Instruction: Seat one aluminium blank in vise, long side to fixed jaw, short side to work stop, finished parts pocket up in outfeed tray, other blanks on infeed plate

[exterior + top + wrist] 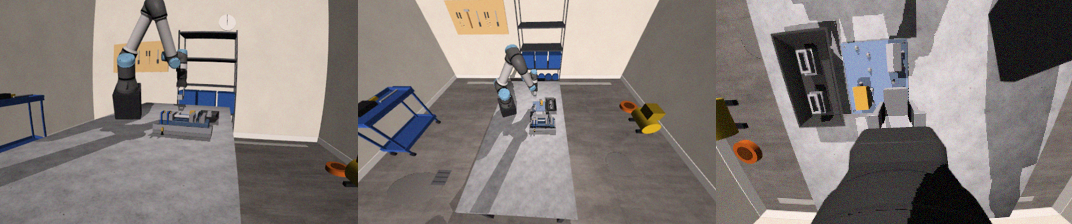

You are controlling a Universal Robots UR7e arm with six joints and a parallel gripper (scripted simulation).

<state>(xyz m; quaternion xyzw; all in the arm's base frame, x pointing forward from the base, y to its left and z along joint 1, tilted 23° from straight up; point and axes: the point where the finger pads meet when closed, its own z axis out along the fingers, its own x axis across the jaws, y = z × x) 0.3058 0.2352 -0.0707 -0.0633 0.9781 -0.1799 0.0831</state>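
Right now the vise is 140 mm ahead of my hand, 360 mm to the right of it and 130 mm below it. The rest, counted from my hand: brass blank 90 mm ahead, 10 mm to the left, 140 mm below.
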